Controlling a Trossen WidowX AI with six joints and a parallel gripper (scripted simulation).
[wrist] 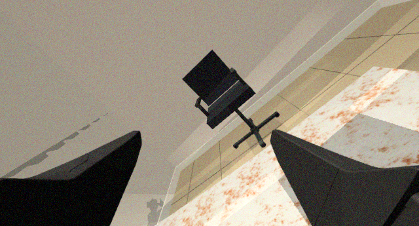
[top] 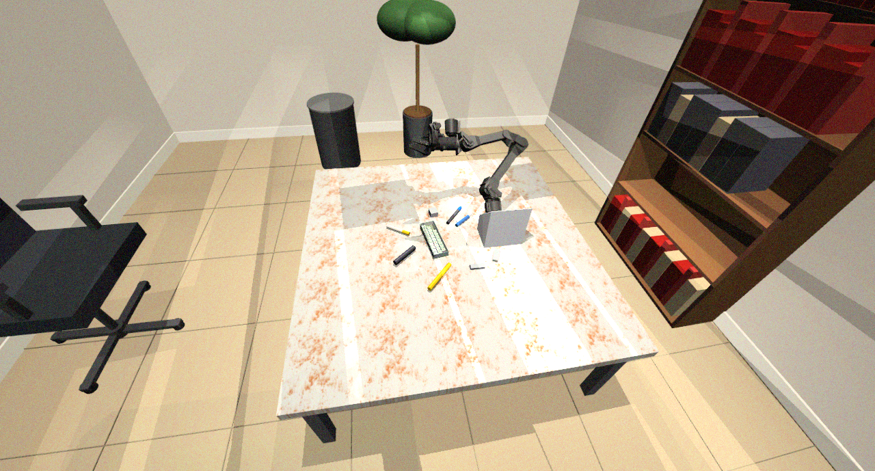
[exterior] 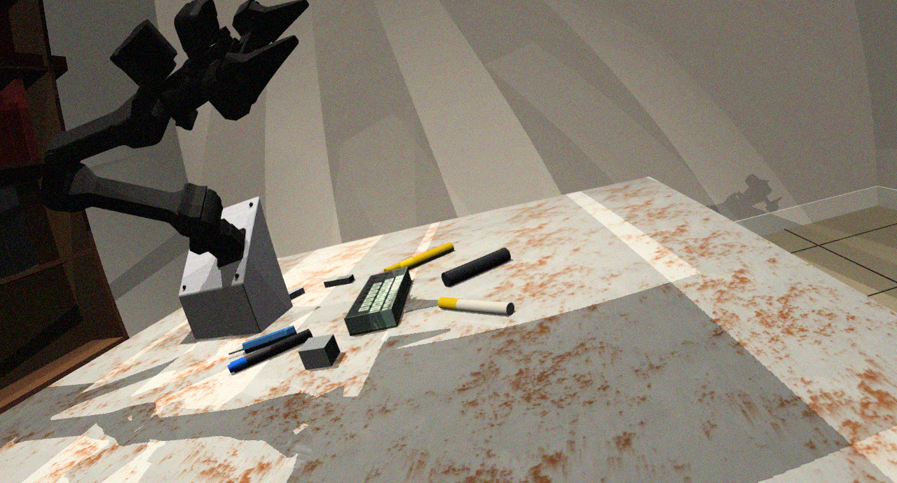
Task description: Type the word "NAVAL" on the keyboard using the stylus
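Right now the blue stylus is 390 mm below my gripper tip, 260 mm behind it and 90 mm to the left of it. Also, from my gripper tip: white-and-yellow marker (390 mm below, 120 mm to the left, 80 mm ahead); dark cylinder (380 mm below, 280 mm to the left, 80 mm ahead); grey cube (380 mm below, 100 mm behind, 30 mm to the left).
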